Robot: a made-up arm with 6 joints.
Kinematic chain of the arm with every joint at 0, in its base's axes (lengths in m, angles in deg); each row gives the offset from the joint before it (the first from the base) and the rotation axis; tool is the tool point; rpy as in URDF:
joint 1: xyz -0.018 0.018 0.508 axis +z
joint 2: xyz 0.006 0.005 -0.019 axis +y
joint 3: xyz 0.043 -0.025 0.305 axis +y
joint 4: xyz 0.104 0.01 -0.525 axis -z
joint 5: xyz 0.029 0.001 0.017 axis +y
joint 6: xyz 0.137 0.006 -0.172 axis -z
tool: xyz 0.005 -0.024 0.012 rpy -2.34 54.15 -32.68
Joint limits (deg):
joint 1: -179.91..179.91
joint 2: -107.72..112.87
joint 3: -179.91..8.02
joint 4: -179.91..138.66
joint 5: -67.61..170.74
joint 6: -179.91..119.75
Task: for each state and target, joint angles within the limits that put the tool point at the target. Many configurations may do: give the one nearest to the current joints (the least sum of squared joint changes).
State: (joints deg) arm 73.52 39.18 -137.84 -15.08 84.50 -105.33
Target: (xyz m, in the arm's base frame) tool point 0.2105 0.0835 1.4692
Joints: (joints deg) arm 27.76 2.07 -166.29 -33.80 77.62 -99.68
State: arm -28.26 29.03 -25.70 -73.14 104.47 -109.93
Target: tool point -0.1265 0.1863 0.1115
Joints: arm -71.46 44.48 -1.45 -62.63 66.48 -111.36
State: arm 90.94 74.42 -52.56 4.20 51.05 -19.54
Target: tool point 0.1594 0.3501 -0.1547
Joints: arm 65.72 65.34 -62.06 4.85 47.11 -18.92
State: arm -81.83 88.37 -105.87 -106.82 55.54 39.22
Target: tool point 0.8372 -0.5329 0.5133
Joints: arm -32.61 64.60 -139.77 -106.95 45.98 34.98
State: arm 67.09 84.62 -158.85 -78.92 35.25 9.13
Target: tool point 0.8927 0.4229 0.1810
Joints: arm 23.41 94.65 -155.49 -77.56 42.31 7.41
